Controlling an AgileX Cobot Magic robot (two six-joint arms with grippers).
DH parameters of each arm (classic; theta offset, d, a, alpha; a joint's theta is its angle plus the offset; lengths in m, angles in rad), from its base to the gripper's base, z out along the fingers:
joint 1: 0 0.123 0 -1.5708
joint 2: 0.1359 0 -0.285 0
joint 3: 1.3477 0 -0.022 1.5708
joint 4: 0 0.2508 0 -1.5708
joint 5: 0 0 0.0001 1.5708
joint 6: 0 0.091 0 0
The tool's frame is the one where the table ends.
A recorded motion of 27 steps. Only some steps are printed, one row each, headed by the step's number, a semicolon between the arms.
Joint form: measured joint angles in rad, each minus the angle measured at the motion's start. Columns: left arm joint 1, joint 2, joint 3, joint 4, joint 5, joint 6; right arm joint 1, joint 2, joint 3, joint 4, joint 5, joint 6.
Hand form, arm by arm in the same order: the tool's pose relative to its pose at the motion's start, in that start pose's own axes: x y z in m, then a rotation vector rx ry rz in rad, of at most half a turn. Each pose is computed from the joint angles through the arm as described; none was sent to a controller.
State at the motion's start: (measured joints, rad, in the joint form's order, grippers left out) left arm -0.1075 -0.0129 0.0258 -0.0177 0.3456 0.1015; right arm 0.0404 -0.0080 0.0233 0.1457 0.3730 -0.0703
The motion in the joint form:
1: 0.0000 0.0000 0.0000 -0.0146 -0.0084 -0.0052; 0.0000 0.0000 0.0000 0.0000 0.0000 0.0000
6: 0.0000 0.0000 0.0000 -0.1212 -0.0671 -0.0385; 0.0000 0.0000 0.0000 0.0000 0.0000 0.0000
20: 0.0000 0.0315 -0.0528 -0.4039 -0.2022 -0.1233; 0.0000 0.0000 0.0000 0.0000 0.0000 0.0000
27: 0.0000 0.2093 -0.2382 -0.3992 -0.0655 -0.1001; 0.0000 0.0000 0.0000 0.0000 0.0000 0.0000
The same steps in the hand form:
1: -0.0008 -0.0004 0.0000 0.0040 -0.0088 -0.0190; 0.0000 0.0000 0.0000 0.0000 0.0000 0.0000
6: -0.0066 -0.0024 -0.0003 0.0316 -0.0699 -0.1538; 0.0000 0.0000 0.0000 0.0000 0.0000 0.0000
20: -0.0353 -0.0019 -0.0061 0.0941 -0.2253 -0.5142; 0.0000 0.0000 0.0000 0.0000 0.0000 0.0000
27: -0.0772 -0.0032 -0.0069 0.1244 -0.0999 -0.4779; 0.0000 0.0000 0.0000 0.0000 0.0000 0.0000

